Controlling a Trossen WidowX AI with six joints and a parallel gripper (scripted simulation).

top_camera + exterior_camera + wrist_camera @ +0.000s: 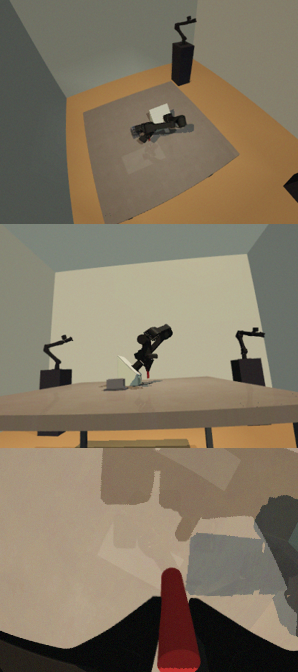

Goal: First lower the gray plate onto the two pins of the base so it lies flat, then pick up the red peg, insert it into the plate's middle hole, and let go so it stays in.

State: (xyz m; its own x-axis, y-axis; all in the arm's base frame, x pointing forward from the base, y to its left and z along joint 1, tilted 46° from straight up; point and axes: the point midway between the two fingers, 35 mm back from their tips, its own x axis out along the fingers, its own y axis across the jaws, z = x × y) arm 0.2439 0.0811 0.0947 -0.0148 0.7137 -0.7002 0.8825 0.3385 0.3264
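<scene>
Right now the gray plate is 17 cm to the right of my gripper tip, 9 cm ahead of it and 4 cm below it. Also, from my gripper tip: red peg: right at my gripper tip.
</scene>
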